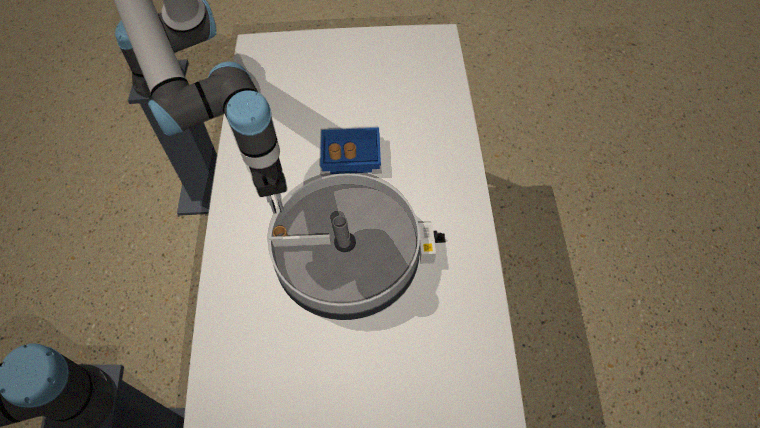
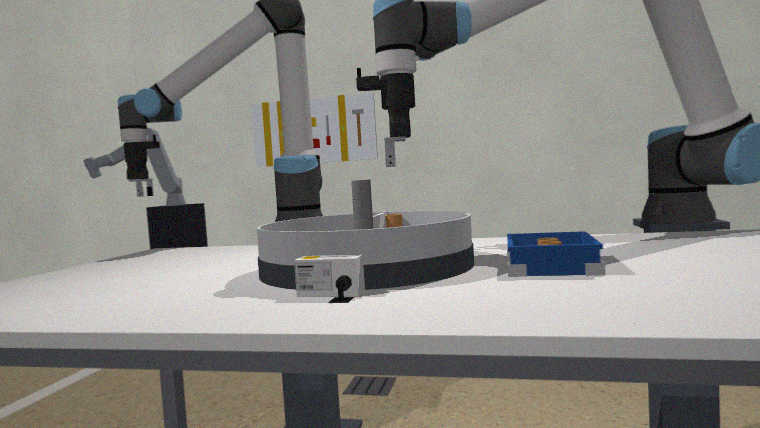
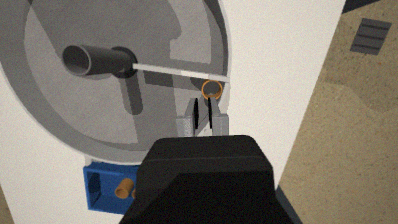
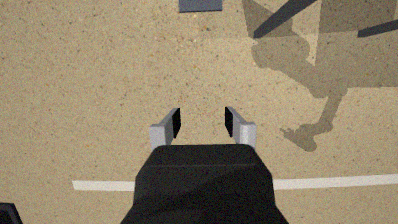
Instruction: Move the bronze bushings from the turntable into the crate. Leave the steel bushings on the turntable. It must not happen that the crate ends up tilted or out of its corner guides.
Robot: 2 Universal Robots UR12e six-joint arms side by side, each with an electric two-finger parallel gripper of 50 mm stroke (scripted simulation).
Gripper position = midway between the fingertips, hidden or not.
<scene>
I see my left gripper [image 2: 390, 166], my right gripper [image 2: 145, 196], a blue crate [image 2: 541, 260] and a steel bushing [image 3: 73, 59].
The blue crate shows as well in image 1 [image 1: 367, 140] and in image 3 [image 3: 100, 189]. My left gripper is seen too in image 3 [image 3: 203, 107]. My right gripper also shows in image 4 [image 4: 202, 116]. Image 4 does not show the blue crate: it is out of frame.
</scene>
